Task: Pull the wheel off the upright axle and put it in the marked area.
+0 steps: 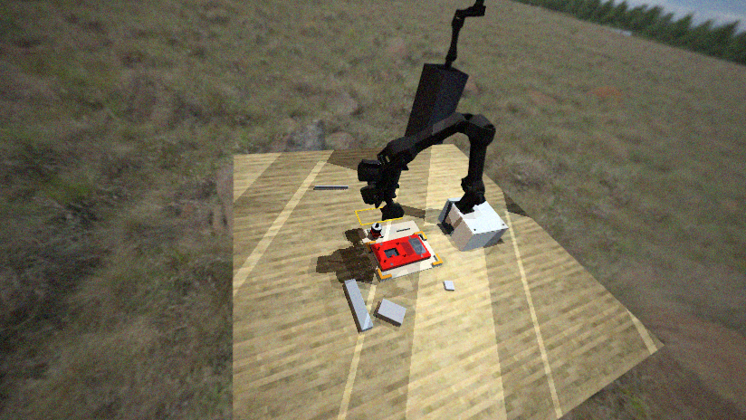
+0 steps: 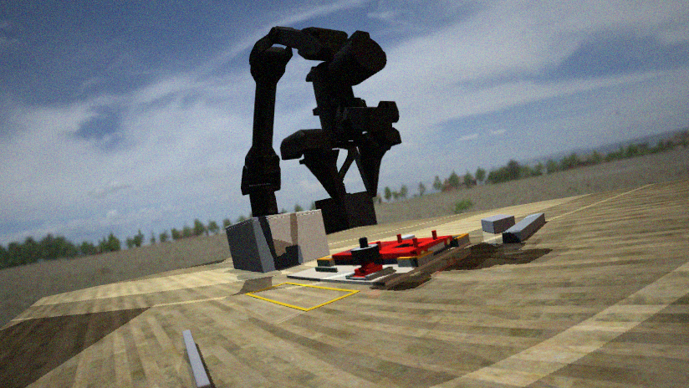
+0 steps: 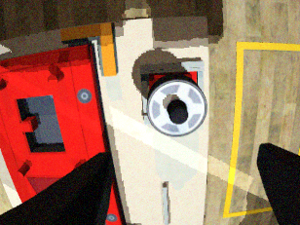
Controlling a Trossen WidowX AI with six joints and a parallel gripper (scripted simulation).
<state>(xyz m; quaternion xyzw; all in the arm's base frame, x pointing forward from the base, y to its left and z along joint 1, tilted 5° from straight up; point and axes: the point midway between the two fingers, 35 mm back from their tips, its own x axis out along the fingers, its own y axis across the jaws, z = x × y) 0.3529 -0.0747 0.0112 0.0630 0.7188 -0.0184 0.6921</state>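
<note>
Right now my gripper tip is 8 cm above the wheel. The rest, counted from my gripper tip: small grey cube 29 cm to the left, 14 cm behind, 11 cm below; grey block 30 cm to the left, 10 cm below, 10 cm ahead.
</note>
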